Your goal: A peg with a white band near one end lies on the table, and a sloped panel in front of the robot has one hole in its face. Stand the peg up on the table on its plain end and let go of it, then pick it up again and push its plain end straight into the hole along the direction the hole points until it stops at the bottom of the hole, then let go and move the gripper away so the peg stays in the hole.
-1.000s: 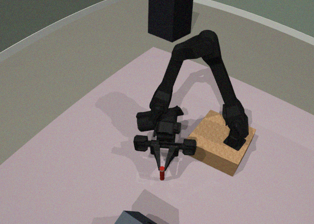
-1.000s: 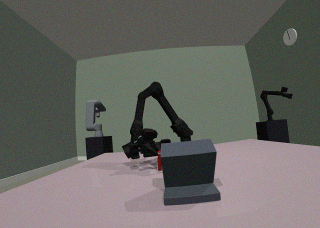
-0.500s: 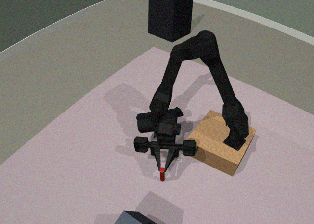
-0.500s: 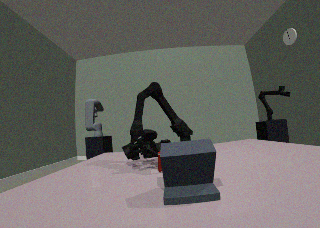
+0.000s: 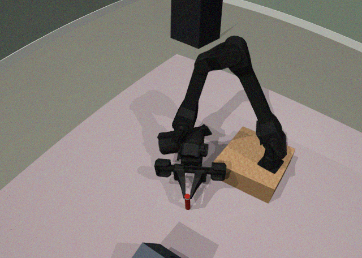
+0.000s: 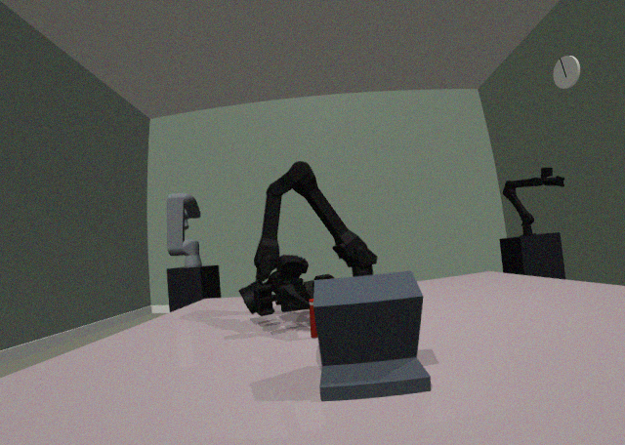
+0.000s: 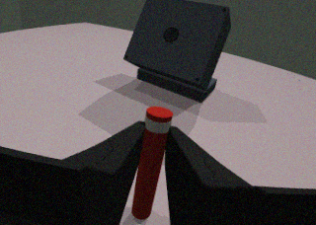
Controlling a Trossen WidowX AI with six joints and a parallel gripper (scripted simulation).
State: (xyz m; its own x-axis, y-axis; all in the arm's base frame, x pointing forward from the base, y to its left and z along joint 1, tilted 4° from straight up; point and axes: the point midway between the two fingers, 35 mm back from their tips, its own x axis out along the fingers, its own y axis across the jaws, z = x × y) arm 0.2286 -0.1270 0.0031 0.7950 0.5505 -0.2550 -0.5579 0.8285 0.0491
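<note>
The red peg lies 1 cm below my gripper tip. The rest, counted from my gripper tip: sloped panel: 19 cm ahead, 10 cm to the left, 1 cm above.
</note>
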